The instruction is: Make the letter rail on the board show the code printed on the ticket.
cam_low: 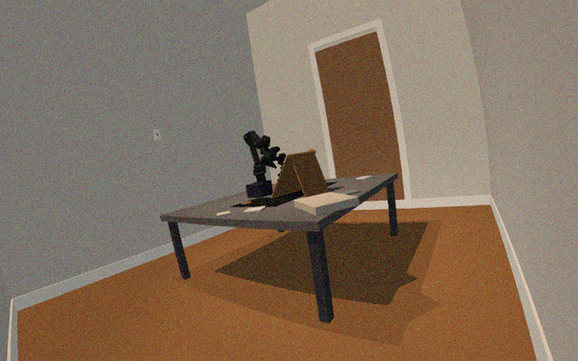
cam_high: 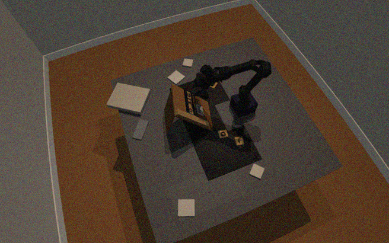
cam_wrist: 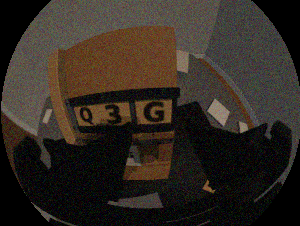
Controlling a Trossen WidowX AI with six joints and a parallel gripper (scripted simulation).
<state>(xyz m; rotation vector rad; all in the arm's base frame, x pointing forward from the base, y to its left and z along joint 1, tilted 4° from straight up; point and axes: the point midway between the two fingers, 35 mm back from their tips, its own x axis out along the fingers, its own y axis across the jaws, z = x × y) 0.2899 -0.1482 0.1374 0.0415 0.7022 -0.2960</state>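
Right now the white ticket is 11 cm below my gripper tip, 8 cm to the left of it and 1 cm behind it. Round my gripper tip: black mat 20 cm below, 16 cm to the left, 11 cm behind; then grey slab 41 cm ahead, 19 cm below, 2 cm to the left; then letter tile 22 cm behind, 19 cm below, 13 cm to the right.
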